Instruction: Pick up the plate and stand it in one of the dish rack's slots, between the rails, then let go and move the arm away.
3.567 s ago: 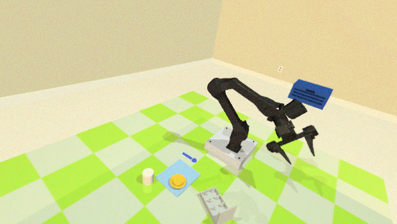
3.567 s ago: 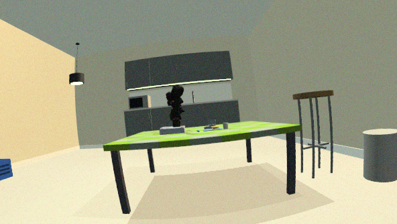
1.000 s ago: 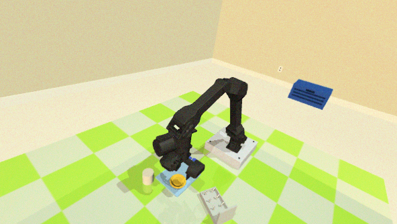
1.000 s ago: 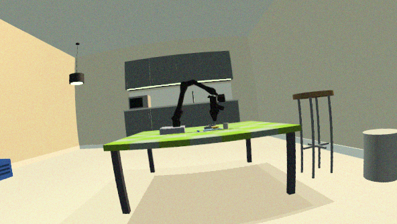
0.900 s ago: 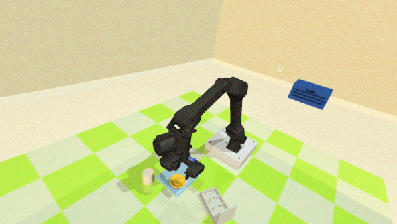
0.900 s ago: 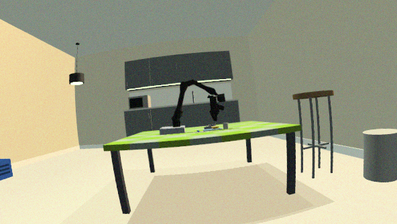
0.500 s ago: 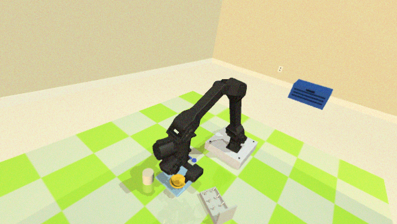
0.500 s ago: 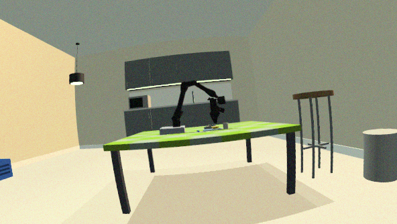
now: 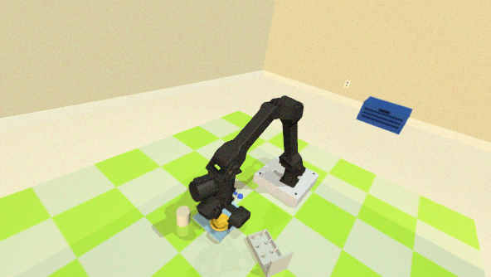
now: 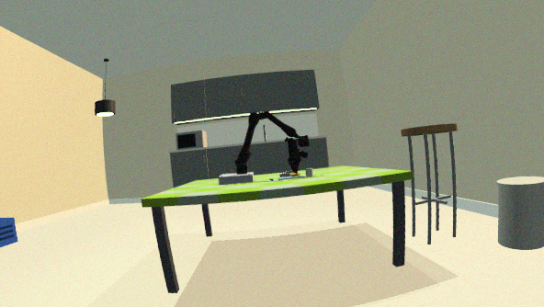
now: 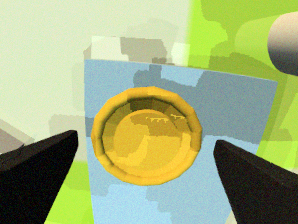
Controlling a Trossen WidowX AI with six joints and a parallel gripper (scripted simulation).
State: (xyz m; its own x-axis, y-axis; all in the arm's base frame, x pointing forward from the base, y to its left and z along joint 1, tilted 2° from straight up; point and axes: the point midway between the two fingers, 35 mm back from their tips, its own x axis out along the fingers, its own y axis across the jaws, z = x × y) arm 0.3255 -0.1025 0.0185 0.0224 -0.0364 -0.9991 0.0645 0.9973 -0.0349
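The yellow plate is 10 mm below my gripper tip. The rest, counted from my gripper tip: blue spoon 160 mm behind, 40 mm to the right, 20 mm below; cup 60 mm ahead, 100 mm to the right; light blue mat 30 mm behind, 20 mm to the right, 20 mm below.
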